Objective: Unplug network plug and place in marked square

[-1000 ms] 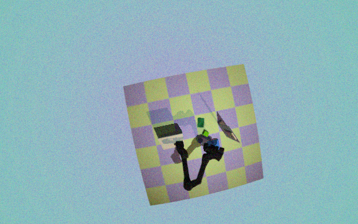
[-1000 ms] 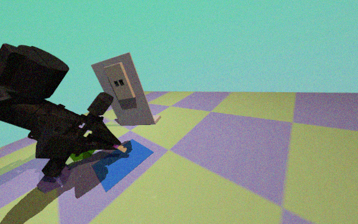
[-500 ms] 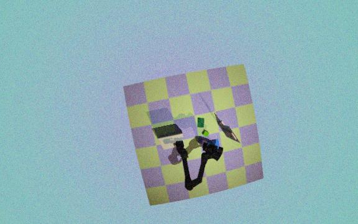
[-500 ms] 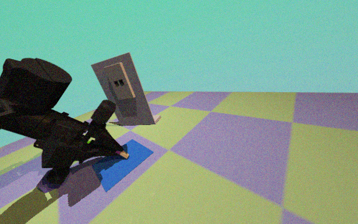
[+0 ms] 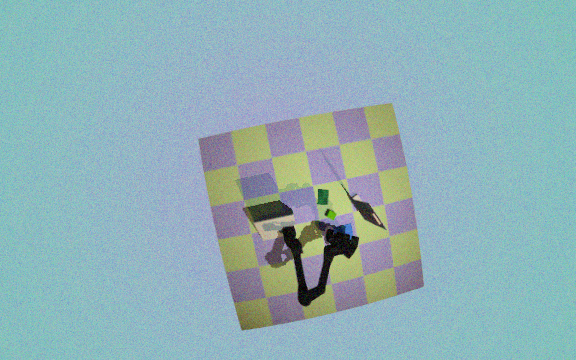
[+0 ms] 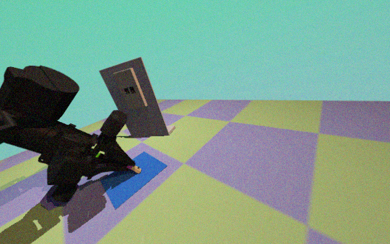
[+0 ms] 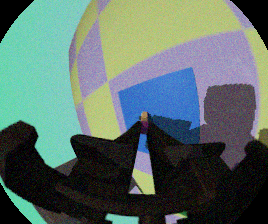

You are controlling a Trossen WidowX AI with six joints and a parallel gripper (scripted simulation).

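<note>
My gripper tip is now right at the network plug. Round my gripper tip: blue marked square: 1 cm behind, 2 cm below; grey upright panel: 11 cm ahead, 15 cm to the left, 9 cm above.
</note>
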